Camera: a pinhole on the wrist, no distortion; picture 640 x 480 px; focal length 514.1 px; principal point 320.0 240.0 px. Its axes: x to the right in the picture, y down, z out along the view. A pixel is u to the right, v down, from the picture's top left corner.
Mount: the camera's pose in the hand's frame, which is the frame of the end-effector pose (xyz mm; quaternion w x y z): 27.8 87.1 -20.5 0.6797 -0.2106 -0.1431 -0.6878
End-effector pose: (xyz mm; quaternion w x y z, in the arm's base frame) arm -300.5 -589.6 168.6 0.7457 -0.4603 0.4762 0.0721
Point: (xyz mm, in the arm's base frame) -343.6 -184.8 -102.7
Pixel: 108 227
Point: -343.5 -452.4 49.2
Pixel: 151 177
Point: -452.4 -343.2 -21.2
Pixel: outside the picture
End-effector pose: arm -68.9 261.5 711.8 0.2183 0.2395 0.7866 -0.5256
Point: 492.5 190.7 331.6
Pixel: outside the picture
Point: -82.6 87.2 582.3
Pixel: outside the picture
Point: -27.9 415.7 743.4
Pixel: behind the camera
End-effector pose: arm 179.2 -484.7 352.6 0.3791 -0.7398 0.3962 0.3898
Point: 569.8 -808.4 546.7
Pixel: behind the camera
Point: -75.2 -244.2 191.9
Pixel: 473 110
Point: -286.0 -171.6 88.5
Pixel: 341 133
